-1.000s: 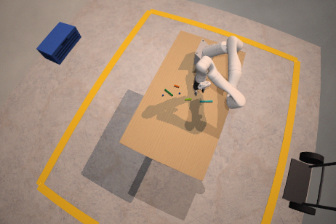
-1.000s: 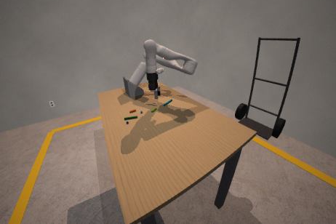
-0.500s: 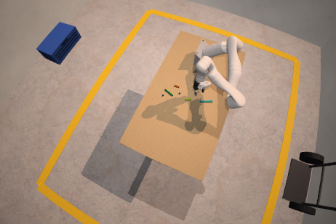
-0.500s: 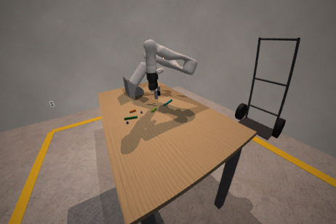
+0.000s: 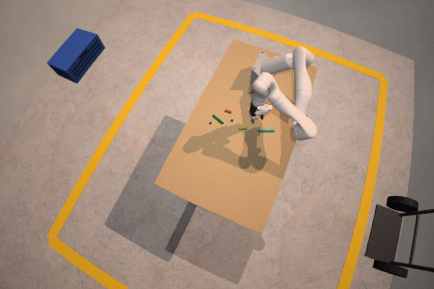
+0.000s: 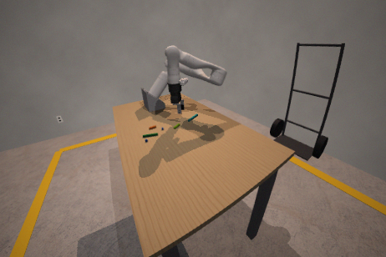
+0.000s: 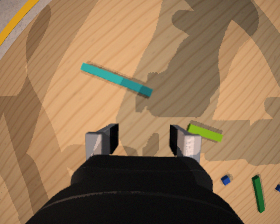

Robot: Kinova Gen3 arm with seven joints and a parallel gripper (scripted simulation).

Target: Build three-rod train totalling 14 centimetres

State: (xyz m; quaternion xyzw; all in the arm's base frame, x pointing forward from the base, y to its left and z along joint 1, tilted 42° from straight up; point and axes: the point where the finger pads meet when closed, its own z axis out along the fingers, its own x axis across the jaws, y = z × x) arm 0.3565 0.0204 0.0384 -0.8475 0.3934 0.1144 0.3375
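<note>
The green rod lies 40 mm ahead of my hand, 220 mm to the right of it and 70 mm below it. Also, from my hand: orange rod (30 mm behind, 180 mm to the right, 70 mm below); lime rod (50 mm ahead, 60 mm to the right, 70 mm below); turquoise rod (20 mm ahead, 70 mm to the left, 70 mm below).
</note>
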